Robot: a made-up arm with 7 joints.
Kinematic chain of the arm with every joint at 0, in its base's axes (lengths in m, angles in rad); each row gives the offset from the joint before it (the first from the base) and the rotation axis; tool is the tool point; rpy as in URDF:
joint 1: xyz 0 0 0.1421 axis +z
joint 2: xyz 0 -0.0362 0.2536 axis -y
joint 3: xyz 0 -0.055 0.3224 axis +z
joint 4: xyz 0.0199 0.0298 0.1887 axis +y
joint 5: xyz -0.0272 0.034 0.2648 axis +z
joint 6: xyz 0 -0.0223 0.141 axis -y
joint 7: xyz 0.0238 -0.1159 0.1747 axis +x
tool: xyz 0 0 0 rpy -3.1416 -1.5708 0
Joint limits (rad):
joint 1: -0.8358..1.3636
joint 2: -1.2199..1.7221
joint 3: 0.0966..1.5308
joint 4: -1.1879..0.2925
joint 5: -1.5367..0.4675
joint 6: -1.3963..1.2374
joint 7: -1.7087..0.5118
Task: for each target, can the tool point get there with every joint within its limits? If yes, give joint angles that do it. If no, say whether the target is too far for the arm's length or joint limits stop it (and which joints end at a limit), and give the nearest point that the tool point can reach.
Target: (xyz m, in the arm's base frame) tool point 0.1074 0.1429 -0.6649
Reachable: no: joint limits stop it (at a limit: joint 1, joint 2, joint 3, joint 4) | nearest point -0.2881 0.3195 -0.2266 | short by 0.616 m
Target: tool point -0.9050 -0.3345 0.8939
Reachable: yes | joints 0.1626 0.9985 1.3296 0.1518 -0.8594 0.9355 -0.3116
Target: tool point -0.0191 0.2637 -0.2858
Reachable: no: joint limits stop it (at a limit: joint 1, joint 2, joint 3, joint 4, joint 6) | nearest point -0.2551 0.3338 -0.1955 | short by 0.262 m
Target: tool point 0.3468 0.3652 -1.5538
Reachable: no: too far | nearest point -0.3141 0.3506 -0.2550 | short by 1.457 m
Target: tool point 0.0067 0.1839 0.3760
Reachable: no: joint limits stop it (at a limit: joint 1, joint 3, joint 4, joint 6) | nearest point -0.4733 0.5268 0.2899 | short by 0.596 m
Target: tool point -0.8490 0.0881 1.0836
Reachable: yes | joints -0.4781 0.8113 1.1739 -0.2069 -1.0571 -0.1082 -1.2926
